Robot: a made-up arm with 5 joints.
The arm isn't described. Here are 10 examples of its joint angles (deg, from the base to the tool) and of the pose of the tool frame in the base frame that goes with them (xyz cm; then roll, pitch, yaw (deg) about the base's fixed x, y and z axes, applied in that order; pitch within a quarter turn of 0, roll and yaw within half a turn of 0).
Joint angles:
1: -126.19 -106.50 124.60 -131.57 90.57
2: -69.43 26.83 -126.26 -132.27 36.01
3: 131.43 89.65 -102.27 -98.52 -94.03
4: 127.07 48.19 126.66 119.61 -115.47
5: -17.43 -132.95 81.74 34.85 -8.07
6: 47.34 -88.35 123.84 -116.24 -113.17
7: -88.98 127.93 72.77 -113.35 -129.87
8: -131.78 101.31 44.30 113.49 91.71
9: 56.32 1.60 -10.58 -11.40 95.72
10: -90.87 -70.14 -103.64 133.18 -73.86
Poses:
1: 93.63 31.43 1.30 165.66 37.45 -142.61
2: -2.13 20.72 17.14 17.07 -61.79 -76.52
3: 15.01 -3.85 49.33 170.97 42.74 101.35
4: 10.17 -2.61 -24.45 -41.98 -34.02 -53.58
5: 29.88 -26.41 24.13 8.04 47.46 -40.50
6: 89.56 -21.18 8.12 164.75 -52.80 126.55
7: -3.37 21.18 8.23 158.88 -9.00 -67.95
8: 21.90 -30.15 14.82 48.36 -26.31 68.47
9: 12.94 -7.94 10.92 37.94 -13.71 4.70
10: 44.56 -17.78 38.87 -167.81 -4.89 46.94
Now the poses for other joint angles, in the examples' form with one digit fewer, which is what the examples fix.
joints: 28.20 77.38 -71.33 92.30 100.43
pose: 13.7 -10.2 49.3 0.2 61.5 -94.8
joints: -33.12 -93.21 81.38 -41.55 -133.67
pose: 49.3 -5.7 -12.0 -96.3 -28.1 -33.8
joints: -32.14 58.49 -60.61 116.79 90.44
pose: 24.5 -26.6 27.0 -142.7 48.3 132.6
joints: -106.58 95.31 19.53 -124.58 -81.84
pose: 22.3 14.7 38.5 134.2 46.8 -69.6
